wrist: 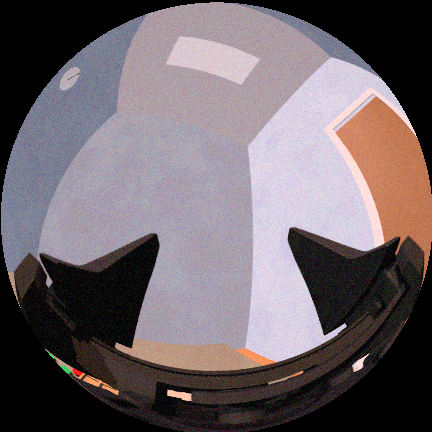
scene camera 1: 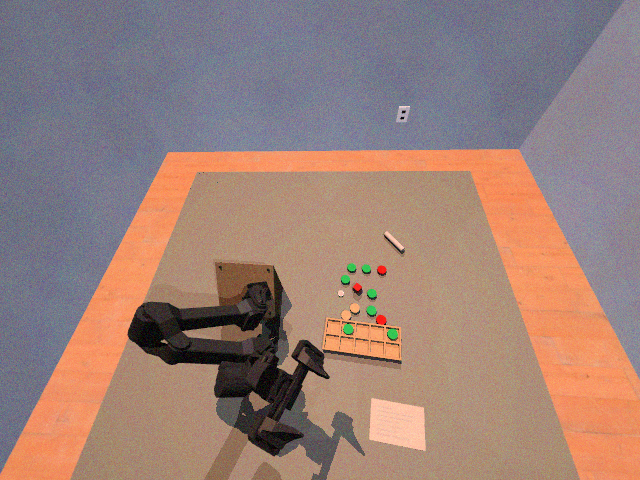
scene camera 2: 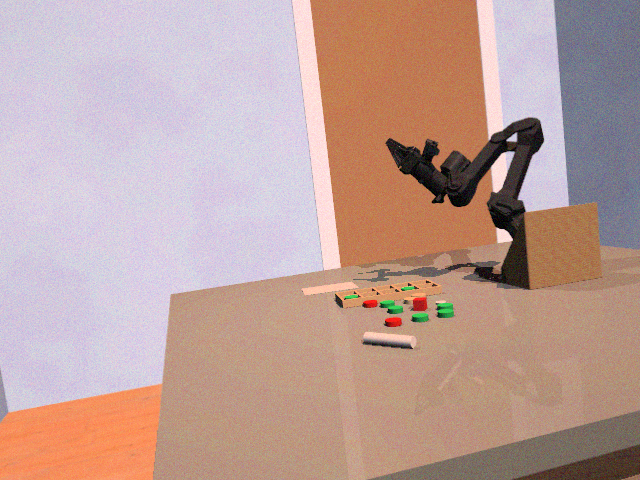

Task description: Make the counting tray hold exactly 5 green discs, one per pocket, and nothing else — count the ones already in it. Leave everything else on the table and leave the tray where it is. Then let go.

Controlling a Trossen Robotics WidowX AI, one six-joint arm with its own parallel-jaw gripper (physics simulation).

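The wooden counting tray has two rows of pockets. In the far row, one green disc sits in the second pocket from the left and another green disc in the right end pocket. Several loose green discs lie beyond the tray, among them a near one, a middle one and a far-left one. My gripper is open and empty, raised high above the table and tilted upward, left of the tray in scene camera 1.
A red disc and an orange disc lie close to the tray's far wall. Another orange disc, a red cube, a small pale disc and a red disc lie beyond. A white cylinder and paper also show.
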